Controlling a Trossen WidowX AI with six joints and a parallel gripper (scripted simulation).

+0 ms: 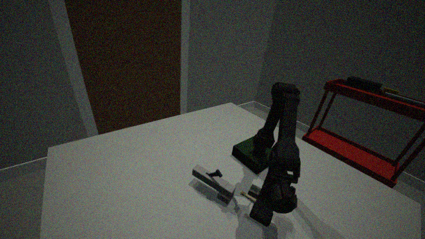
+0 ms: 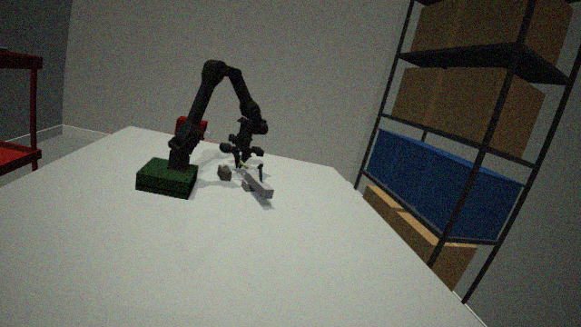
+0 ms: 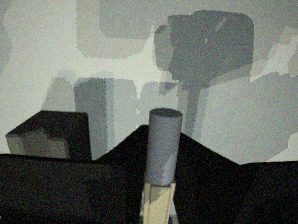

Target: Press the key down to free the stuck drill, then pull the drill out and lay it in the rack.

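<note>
My gripper tip is 10 mm short of the drill, 40 mm to the left of it and 40 mm below it. From my gripper tip the other things lie so: small dark key 80 mm ahead, 190 mm to the right, 60 mm above; long grey block 70 mm ahead, 190 mm to the right, 20 mm above.
</note>
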